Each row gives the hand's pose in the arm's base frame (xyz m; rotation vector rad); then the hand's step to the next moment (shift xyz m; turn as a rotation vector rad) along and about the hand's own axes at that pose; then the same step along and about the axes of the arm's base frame.
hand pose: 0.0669 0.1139 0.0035 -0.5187 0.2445 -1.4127
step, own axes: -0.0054 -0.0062 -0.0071 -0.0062 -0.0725 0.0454
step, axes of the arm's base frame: -0.0095 0.0034 -0.0039 -0.0434 0.0099 0.0733
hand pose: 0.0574 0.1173 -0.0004 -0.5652 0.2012 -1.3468
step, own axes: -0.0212 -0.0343 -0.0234 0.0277 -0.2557 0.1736
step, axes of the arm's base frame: -0.0450 0.0101 -0.0068 -0.1355 -0.0087 0.2790
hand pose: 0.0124 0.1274 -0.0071 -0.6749 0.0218 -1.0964
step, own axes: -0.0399 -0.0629 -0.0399 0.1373 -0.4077 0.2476
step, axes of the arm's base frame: -0.0835 -0.0044 -0.0119 -0.1815 -0.1051 0.4499
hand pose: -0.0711 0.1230 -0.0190 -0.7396 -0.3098 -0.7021
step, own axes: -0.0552 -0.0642 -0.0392 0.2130 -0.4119 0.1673
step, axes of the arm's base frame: -0.0834 -0.0355 -0.0222 -0.1274 -0.1997 0.4323
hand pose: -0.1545 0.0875 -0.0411 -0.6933 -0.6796 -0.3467
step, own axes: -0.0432 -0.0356 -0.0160 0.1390 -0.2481 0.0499
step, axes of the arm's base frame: -0.0424 -0.0336 -0.0216 -0.0457 -0.1559 0.2387
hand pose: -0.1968 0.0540 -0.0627 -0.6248 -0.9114 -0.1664
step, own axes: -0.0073 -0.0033 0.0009 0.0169 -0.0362 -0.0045
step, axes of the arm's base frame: -0.0064 -0.0031 -0.0039 -0.0007 -0.0299 0.0269
